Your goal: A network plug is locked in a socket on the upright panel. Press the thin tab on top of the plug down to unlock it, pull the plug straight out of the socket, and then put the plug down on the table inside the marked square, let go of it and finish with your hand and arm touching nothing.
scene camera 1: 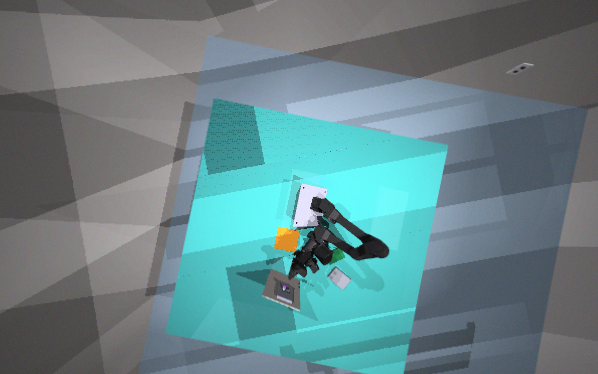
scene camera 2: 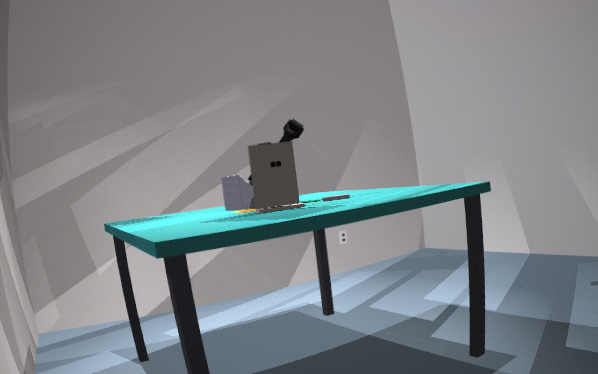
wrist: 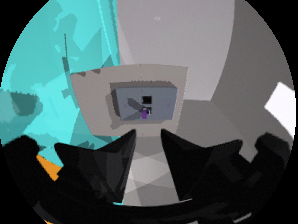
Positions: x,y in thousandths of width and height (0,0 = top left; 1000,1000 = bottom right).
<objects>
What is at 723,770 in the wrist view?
The gripper.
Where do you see a grey upright panel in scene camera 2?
456,443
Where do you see a grey upright panel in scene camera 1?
At 486,795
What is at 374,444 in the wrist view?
A grey upright panel.
</objects>
